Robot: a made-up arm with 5 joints.
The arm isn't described. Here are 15 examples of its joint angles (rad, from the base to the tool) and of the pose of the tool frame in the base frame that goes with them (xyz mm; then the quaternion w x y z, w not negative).
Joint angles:
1: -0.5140 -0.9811 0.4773 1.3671 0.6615
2: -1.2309 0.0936 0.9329 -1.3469 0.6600
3: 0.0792 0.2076 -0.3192 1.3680 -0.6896
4: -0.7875 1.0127 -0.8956 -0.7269 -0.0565
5: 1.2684 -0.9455 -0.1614 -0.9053 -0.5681
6: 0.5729 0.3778 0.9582 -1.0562 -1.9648
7: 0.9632 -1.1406 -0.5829 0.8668 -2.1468
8: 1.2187 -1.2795 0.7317 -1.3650 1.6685
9: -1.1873 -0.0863 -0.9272 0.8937 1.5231
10: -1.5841 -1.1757 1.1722 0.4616 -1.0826
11: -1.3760 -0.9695 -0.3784 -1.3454 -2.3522
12: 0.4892 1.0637 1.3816 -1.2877 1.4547
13: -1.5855 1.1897 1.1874 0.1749 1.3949
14: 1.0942 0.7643 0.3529 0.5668 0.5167
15: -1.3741 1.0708 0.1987 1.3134 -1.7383
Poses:
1: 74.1 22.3 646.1 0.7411 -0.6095 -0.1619 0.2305
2: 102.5 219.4 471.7 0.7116 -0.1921 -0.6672 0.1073
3: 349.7 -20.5 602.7 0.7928 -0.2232 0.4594 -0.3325
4: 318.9 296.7 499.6 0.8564 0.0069 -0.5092 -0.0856
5: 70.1 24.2 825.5 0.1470 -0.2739 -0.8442 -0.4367
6: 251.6 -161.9 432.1 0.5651 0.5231 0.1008 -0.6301
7: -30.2 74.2 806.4 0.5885 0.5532 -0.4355 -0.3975
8: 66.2 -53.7 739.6 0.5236 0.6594 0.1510 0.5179
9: 114.7 160.9 751.3 0.3761 -0.4481 -0.8044 0.1037
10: 24.8 58.2 588.2 0.9248 -0.0774 0.1692 0.3319
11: 38.3 -146.6 808.1 0.0961 -0.7311 0.1346 -0.6619
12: 102.1 -42.4 303.7 0.6398 -0.7308 0.0835 0.2226
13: 34.5 -12.0 350.5 0.1735 0.4544 0.0132 -0.8737
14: 186.8 -216.3 347.3 0.7387 -0.2849 0.5831 -0.1820
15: 88.9 190.9 290.9 0.4357 -0.7003 0.4581 -0.3315
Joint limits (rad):
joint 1: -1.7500..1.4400
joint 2: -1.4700..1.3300
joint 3: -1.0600..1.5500
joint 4: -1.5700..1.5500
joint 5: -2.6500..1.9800
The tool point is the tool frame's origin. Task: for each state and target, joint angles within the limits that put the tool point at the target. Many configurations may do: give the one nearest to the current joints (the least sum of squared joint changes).
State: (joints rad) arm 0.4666 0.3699 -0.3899 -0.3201 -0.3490
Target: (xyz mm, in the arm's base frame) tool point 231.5 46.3 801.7
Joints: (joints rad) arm -0.2031 -0.2645 -0.3993 -0.3399 -0.3564
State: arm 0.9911 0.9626 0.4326 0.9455 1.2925
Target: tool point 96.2 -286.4 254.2
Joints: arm 1.4400 1.2585 -0.2552 0.4265 1.4919
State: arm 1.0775 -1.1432 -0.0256 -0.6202 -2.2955
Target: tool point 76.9 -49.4 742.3
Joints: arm 0.6163 -1.1358 0.6050 -0.5697 -1.9206
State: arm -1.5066 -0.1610 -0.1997 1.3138 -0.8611
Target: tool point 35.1 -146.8 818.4
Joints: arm -1.6775 -0.9763 -0.8282 1.0804 -0.9579
